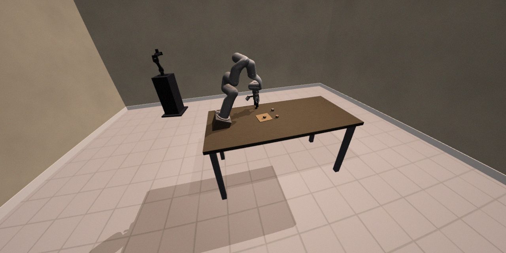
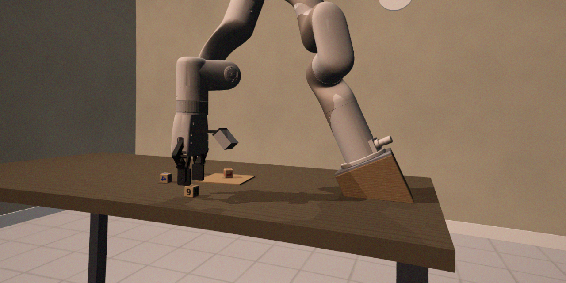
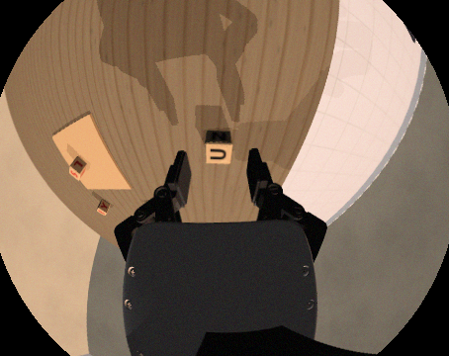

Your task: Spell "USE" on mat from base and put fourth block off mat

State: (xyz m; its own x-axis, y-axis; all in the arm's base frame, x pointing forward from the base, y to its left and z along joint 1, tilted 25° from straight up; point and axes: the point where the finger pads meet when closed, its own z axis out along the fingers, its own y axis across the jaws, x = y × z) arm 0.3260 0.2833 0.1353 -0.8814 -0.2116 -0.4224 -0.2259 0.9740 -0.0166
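Now: the tan mat 6 cm ahead of my hand, 22 cm to the right of it and 5 cm below it.
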